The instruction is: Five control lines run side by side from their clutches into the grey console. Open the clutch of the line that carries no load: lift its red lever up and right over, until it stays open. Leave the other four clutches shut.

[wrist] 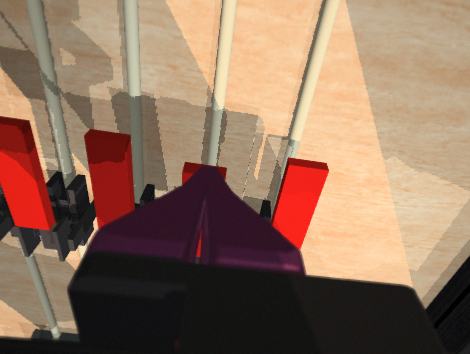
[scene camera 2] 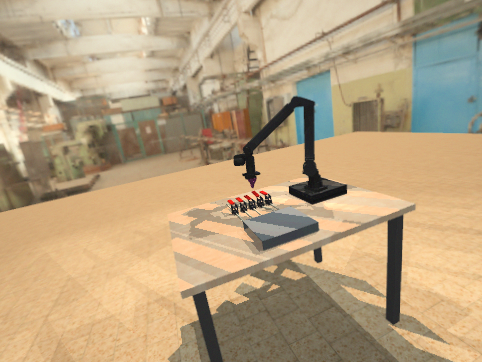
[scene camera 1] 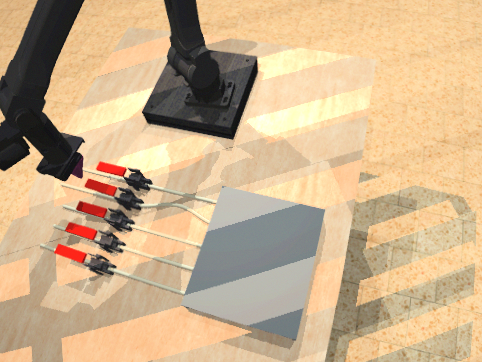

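Pixels of known places: gripper, fingertip midpoint: (wrist: 207, 177) (scene camera 2: 252, 188) (scene camera 1: 80, 177); arm's base, link origin: (scene camera 2: 315, 188) (scene camera 1: 210, 94).
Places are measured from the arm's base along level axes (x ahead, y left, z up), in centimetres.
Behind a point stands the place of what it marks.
The grey console (scene camera 1: 260, 260) {x 40.4, y 21.2, z -1.0 cm} (scene camera 2: 280, 225) {x 41.2, y 24.2, z -1.0 cm} lies on the table, with five pale lines running side by side into it. The second line from the arm's base (scene camera 1: 191, 213) bends between its clutch (scene camera 1: 129, 198) {x 31.8, y -11.8, z -1.4 cm} and the console; the others run straight. Its red lever (scene camera 1: 100, 188) {x 31.6, y -18.6, z 1.1 cm} (wrist: 190, 172) {x 31.6, y -22.6, z 1.7 cm} lies down, pointing away from the console, and is mostly hidden by the gripper in the wrist view. The other red levers (scene camera 1: 111, 169) {x 25.9, y -18.4, z 0.2 cm} (scene camera 1: 91, 209) {x 36.7, y -19.3, z 0.2 cm} (scene camera 1: 81, 231) {x 42.3, y -19.6, z 0.2 cm} (scene camera 1: 70, 253) {x 47.7, y -20.1, z 0.2 cm} lie down too. My gripper (scene camera 1: 79, 175) {x 30.5, y -23.5, z 3.3 cm} (scene camera 2: 252, 186) {x 30.5, y -23.5, z 3.3 cm} (wrist: 207, 177) {x 30.5, y -23.5, z 3.3 cm} is shut and empty, above the levers.
The lever nearest the base (wrist: 301, 200) {x 25.4, y -20.2, z 0.2 cm} and the third lever (wrist: 111, 175) {x 36.4, y -21.0, z 0.2 cm} stand on either side of the gripper in the wrist view. The arm's black base plate (scene camera 1: 165, 112) {x 7.2, y -10.4, z -0.1 cm} (scene camera 2: 325, 192) {x 0.1, y 8.4, z -0.7 cm} stands on the table (scene camera 2: 200, 280) {x 82.0, y 33.1, z -5.4 cm} beside the row.
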